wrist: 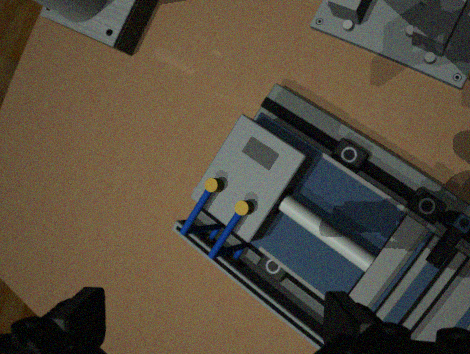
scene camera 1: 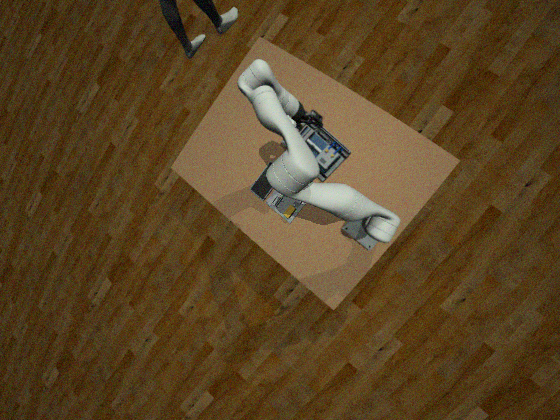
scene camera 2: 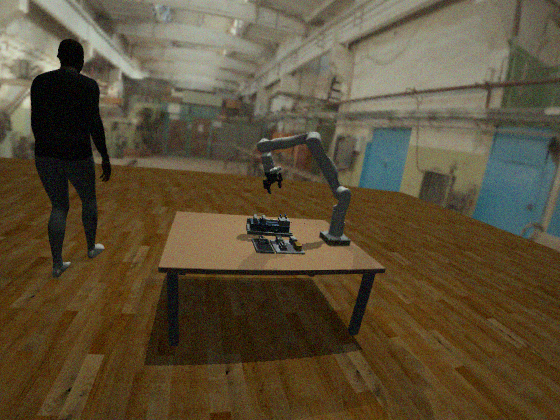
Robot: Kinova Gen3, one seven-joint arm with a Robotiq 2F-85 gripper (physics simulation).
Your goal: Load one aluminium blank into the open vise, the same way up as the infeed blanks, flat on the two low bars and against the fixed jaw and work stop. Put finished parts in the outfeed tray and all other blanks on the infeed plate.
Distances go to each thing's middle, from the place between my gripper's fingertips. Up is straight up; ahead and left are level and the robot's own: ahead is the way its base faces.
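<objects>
With the grey vise block [wrist: 244, 179] as my reference, my hand is 8 cm past it, 4 cm to the right of it and 20 cm above it. The grey infeed plate [wrist: 385, 35] is far to the left of my hand, a shade ahead of it and well below it.
</objects>
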